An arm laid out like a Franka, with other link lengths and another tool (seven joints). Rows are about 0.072 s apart.
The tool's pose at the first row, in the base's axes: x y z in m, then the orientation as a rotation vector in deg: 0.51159 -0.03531 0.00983 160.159 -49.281 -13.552
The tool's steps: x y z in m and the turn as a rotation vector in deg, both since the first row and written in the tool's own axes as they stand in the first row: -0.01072 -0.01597 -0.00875 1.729 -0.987 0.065; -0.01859 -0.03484 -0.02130 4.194 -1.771 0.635; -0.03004 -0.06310 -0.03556 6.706 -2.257 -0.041; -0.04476 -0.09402 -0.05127 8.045 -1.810 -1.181; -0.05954 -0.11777 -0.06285 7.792 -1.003 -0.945; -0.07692 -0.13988 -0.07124 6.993 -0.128 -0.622
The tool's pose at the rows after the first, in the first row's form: 0.51325 -0.01499 0.01538 161.834 -50.210 -14.316; 0.51959 0.00662 0.02364 163.901 -52.075 -14.443; 0.52841 0.03812 0.03159 166.616 -52.141 -14.317; 0.53629 0.07385 0.04060 168.383 -50.882 -13.331; 0.53940 0.10319 0.04737 167.930 -50.943 -12.201; 0.53883 0.13221 0.05169 166.917 -50.916 -11.179
